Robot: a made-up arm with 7 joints.
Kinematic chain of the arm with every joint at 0, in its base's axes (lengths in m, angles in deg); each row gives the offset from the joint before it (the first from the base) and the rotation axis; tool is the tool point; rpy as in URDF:
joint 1: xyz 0 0 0.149 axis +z
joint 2: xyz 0 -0.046 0.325 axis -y
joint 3: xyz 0 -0.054 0.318 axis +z
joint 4: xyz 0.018 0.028 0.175 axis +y
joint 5: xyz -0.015 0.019 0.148 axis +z
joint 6: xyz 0 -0.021 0.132 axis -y
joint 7: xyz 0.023 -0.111 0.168 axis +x
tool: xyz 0 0 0 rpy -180 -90 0
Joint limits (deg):
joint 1: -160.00..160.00
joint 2: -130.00..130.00
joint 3: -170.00..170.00
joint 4: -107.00..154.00
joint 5: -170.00..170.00
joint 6: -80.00..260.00
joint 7: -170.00..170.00
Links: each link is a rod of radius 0.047 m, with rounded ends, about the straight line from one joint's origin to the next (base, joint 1, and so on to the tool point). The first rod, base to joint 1, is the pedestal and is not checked.
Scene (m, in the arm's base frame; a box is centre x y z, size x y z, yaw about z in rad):
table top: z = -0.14
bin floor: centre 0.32 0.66 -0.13 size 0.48 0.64 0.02 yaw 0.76
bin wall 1: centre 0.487 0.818 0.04 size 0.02 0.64 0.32 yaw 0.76
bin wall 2: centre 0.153 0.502 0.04 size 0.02 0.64 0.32 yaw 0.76
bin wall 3: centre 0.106 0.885 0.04 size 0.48 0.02 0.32 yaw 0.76
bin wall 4: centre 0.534 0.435 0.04 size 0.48 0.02 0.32 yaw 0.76
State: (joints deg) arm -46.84 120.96 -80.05 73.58 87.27 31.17 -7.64
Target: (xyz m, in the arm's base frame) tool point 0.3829 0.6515 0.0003
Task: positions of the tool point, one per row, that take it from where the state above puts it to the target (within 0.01 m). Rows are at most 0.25 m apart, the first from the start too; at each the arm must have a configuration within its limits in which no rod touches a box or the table.
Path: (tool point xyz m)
1: -0.7227 0.1429 0.2689
2: -0.6642 0.3300 0.2794
3: -0.5559 0.4977 0.2921
4: -0.4041 0.6317 0.3076
5: -0.2192 0.7203 0.3261
6: -0.0152 0.7550 0.3482
7: 0.1911 0.7316 0.3737
8: 0.3829 0.6515 0.4030
9: 0.4029 0.6777 0.2765
10: 0.4024 0.6784 0.1384
11: 0.3829 0.6515 0.0003

